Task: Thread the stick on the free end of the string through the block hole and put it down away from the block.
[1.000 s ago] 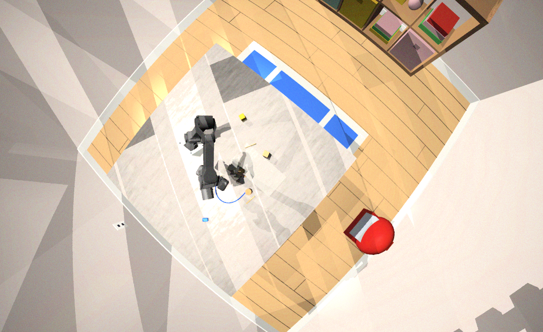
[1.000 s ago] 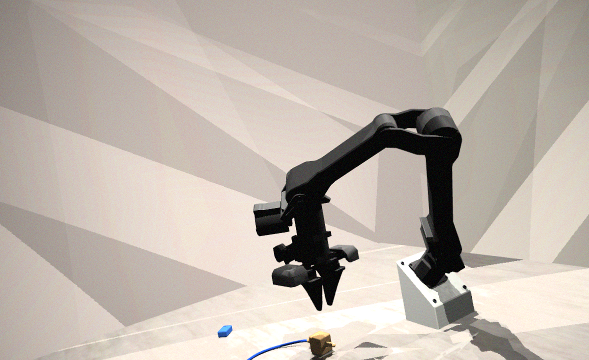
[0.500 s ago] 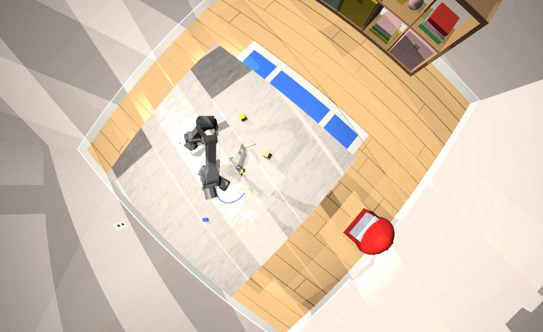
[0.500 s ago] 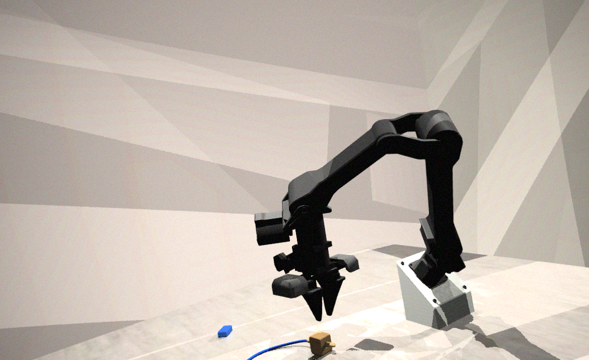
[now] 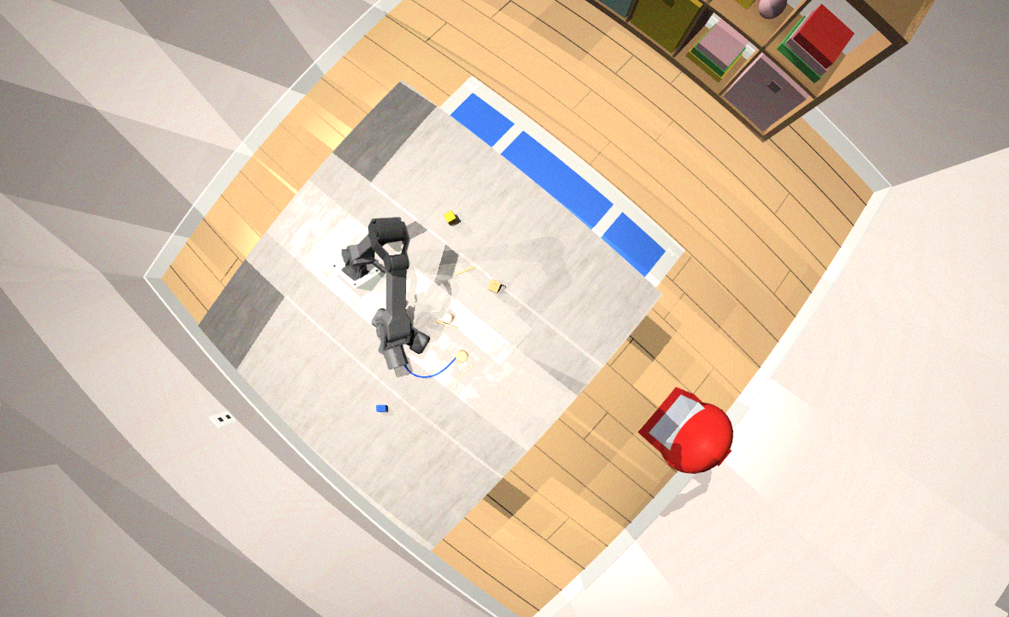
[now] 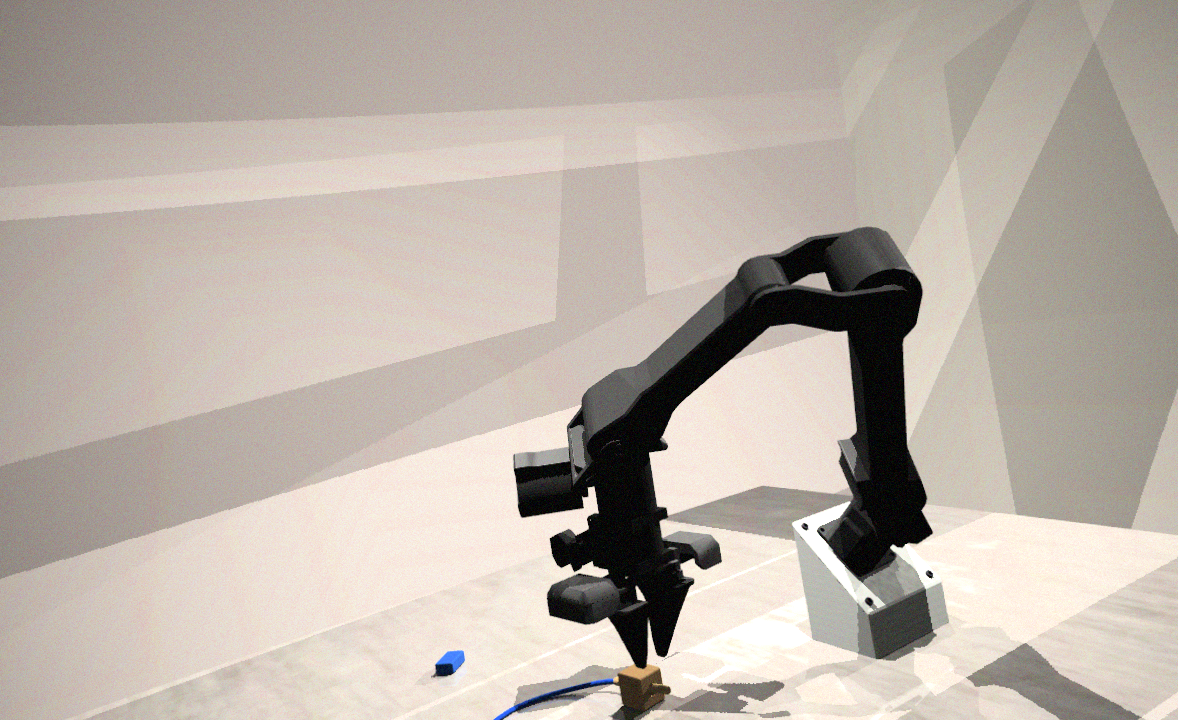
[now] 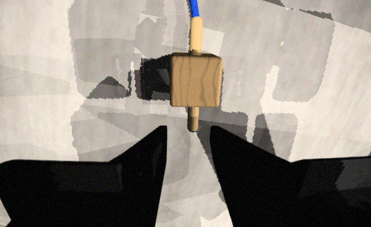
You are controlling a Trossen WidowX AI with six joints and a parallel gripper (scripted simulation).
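The wooden cylinder is 80 mm ahead of my gripper tip, 110 mm to the left of it and 30 mm below it. From my gripper tip the other things lie so: yellow cube (130 mm behind, 390 mm to the left, 30 mm below); then round button (200 mm ahead, 30 mm to the left, 40 mm below); then blue piece (80 mm ahead, 300 mm to the right, 40 mm below).
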